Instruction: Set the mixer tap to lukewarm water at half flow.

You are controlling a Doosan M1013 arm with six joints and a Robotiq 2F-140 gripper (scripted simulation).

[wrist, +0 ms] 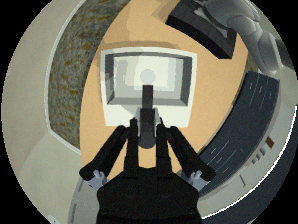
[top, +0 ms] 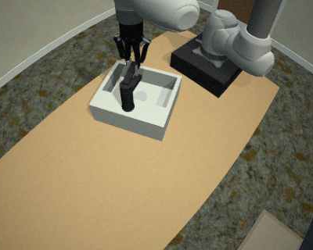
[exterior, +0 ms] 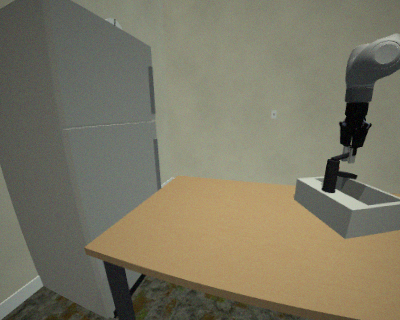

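The lever is 20 mm ahead of my hand, 10 mm to the left of it and 10 mm below it. Round my hand: white sink basin 250 mm below, 40 mm behind, 20 mm to the right; black mixer tap 60 mm below, 50 mm ahead, 20 mm to the left.
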